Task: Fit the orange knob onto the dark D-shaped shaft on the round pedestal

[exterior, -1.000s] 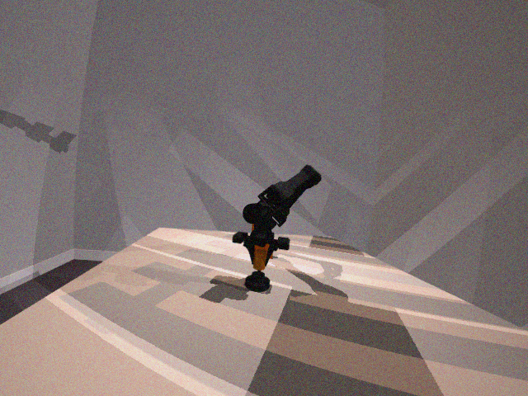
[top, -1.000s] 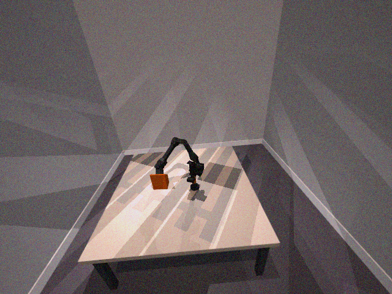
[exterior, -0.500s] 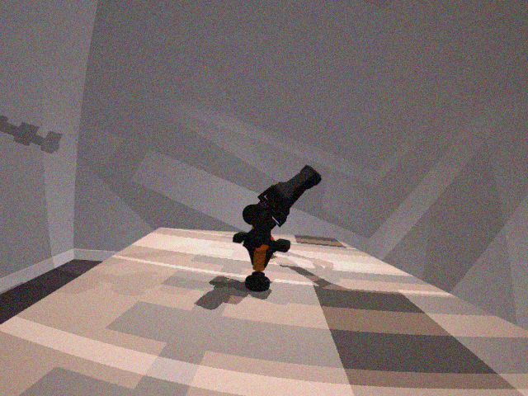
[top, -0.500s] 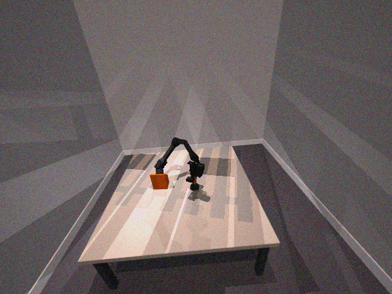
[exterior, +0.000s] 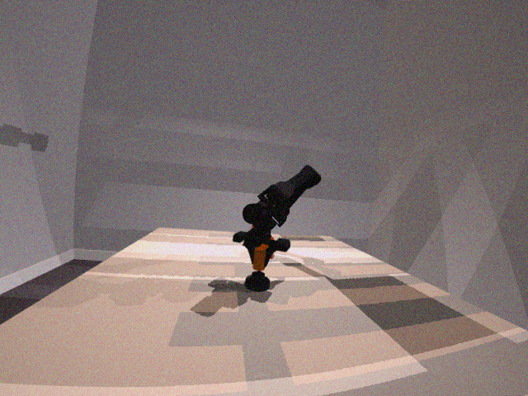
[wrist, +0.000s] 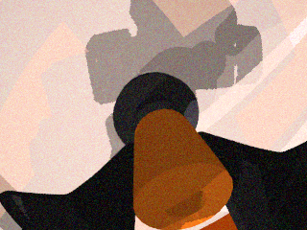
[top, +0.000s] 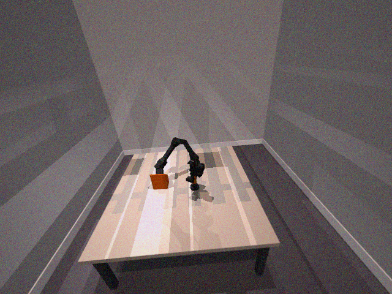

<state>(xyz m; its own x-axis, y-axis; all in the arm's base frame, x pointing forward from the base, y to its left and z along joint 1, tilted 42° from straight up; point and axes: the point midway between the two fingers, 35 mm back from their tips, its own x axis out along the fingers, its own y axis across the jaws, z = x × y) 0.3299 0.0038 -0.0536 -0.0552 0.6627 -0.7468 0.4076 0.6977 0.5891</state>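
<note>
Now: gripper tip 2 cm below the orange knob. The rest, counted from my gripper tip: pedestal (4 cm below).
</note>
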